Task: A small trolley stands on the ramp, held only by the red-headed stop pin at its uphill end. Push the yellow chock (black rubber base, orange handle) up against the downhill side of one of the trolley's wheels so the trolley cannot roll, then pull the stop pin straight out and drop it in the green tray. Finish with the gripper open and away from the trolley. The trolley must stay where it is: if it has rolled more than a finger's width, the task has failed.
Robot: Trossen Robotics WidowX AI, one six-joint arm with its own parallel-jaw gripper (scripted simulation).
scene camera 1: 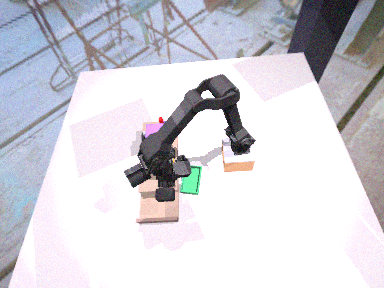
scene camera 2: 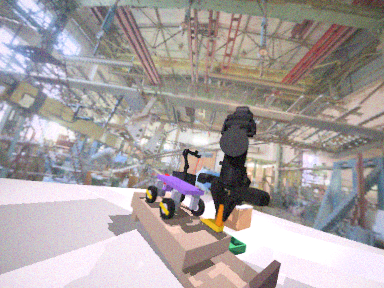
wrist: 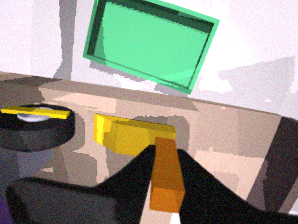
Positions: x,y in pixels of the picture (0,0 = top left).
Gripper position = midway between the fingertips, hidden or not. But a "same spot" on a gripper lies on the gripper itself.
my gripper: scene camera 1 169,180; scene camera 2; wrist
same spot on my gripper: (wrist: pixel 127 189) = (scene camera 2: pixel 224 198)
